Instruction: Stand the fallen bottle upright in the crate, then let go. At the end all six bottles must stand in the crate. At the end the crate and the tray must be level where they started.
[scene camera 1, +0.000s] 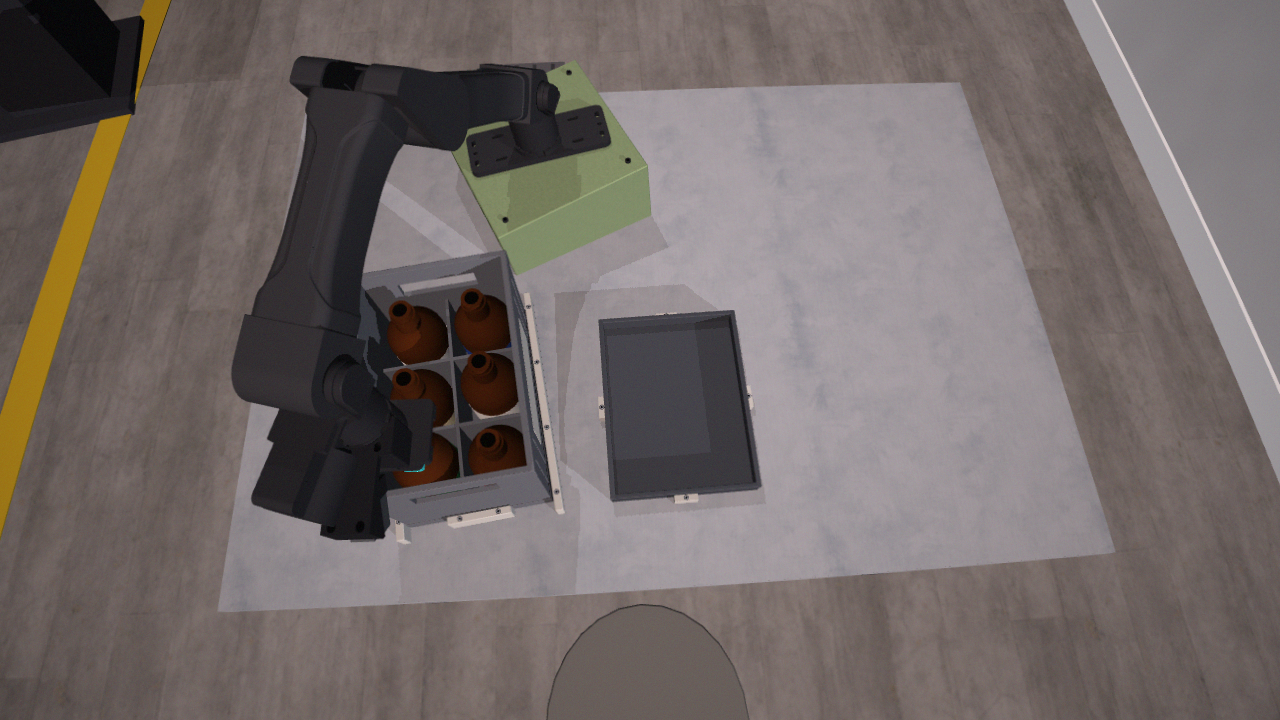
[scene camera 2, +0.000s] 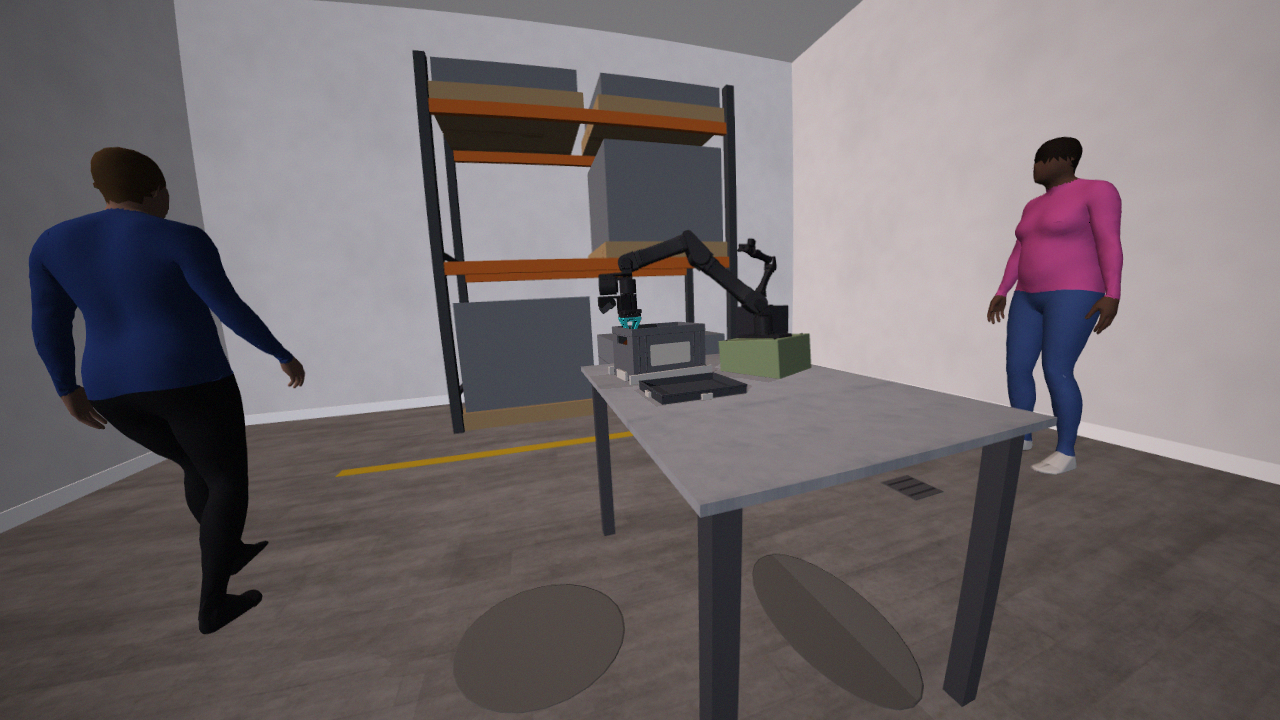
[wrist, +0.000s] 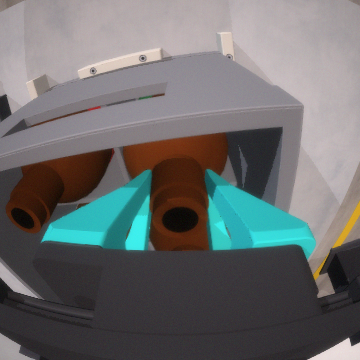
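Where they show: gripper, fingertip midpoint: (scene camera 1: 411, 455) (wrist: 177, 178); arm's base, link origin: (scene camera 1: 538, 142) (scene camera 2: 764, 337).
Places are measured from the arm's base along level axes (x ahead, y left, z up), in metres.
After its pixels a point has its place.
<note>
My gripper (scene camera 1: 414, 467) {x 0.421, y -0.218, z 0.019 m} (scene camera 2: 630, 322) {x 0.421, y -0.218, z 0.019 m} (wrist: 177, 178) {x 0.421, y -0.218, z 0.019 m}, with teal fingers, is shut on the neck of a brown bottle (scene camera 1: 438, 462) {x 0.431, y -0.193, z 0.006 m} (wrist: 175, 150) {x 0.435, y -0.220, z 0.013 m}. That bottle is in the front left corner compartment of the grey crate (scene camera 1: 528, 488) {x 0.478, y -0.101, z -0.019 m} (scene camera 2: 628, 358) {x 0.477, y -0.125, z -0.038 m} (wrist: 210, 75) {x 0.471, y -0.245, z 0.006 m}, neck up and looking roughly upright; its base is hidden. The other five compartments each hold a brown bottle, neck up, such as the one in the front right compartment (scene camera 1: 496, 450) {x 0.443, y -0.121, z 0.040 m} (wrist: 80, 175) {x 0.426, y -0.152, z 0.005 m}. The crate looks level on the table. The dark tray (scene camera 1: 716, 492) {x 0.520, y 0.125, z -0.108 m} beside it looks level and empty.
Cream blocks (scene camera 1: 479, 517) {x 0.484, y -0.174, z -0.085 m} (wrist: 120, 63) {x 0.480, y -0.177, z -0.085 m} and a long cream strip (scene camera 1: 542, 402) {x 0.354, y -0.070, z -0.085 m} edge the crate. The green arm base (scene camera 1: 577, 219) {x 0.111, y 0.030, z -0.043 m} (scene camera 2: 760, 355) {x 0.097, y 0.082, z -0.046 m} stands behind it. In scene camera 2 a person in blue (scene camera 2: 134, 295) and one in pink (scene camera 2: 1065, 237) stand away from the table (scene camera 2: 832, 429) {x 0.345, y 0.530, z -0.115 m}.
</note>
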